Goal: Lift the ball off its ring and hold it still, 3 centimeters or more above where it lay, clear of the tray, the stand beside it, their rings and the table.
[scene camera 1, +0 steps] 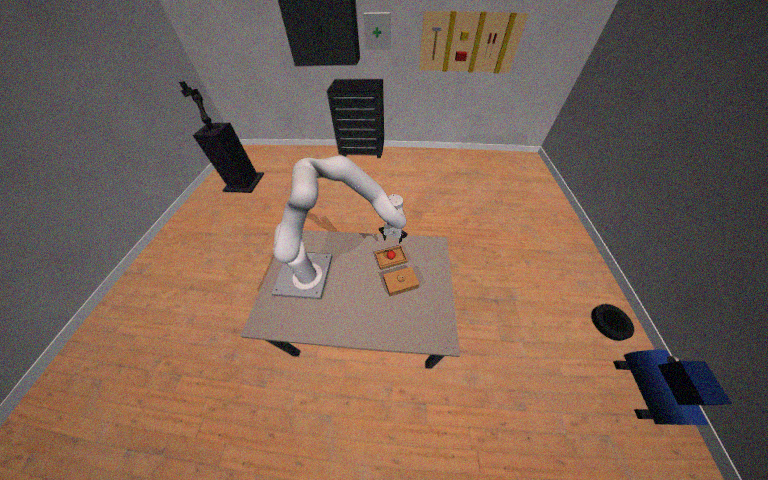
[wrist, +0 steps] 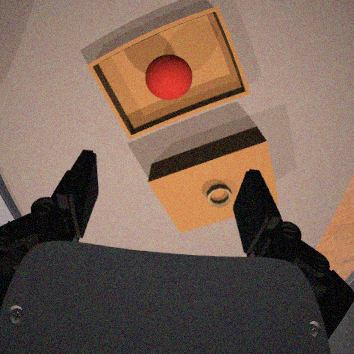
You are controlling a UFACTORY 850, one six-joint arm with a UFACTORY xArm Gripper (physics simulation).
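Observation:
The red ball [scene camera 1: 390,255] [wrist: 168,77] sits inside the shallow orange tray [scene camera 1: 393,265] [wrist: 111,100]; its ring is hidden beneath it. The orange stand [scene camera 1: 391,285] [wrist: 175,200] is a closed block beside the tray, with a small pale ring [wrist: 219,204] on top. My gripper [scene camera 1: 393,240] [wrist: 169,180] is open and empty. In the scene view it shows above the tray's far side, apart from the ball. In the wrist view the ball shows beyond the fingertips, and the right finger overlaps part of the stand.
The grey table [scene camera 1: 351,322] carries the tray, the stand and the arm's base plate [scene camera 1: 283,289]. A narrow gap separates tray and stand. The table's right edge lies to the right of both. A dark drawer cabinet [scene camera 1: 360,88] stands by the back wall.

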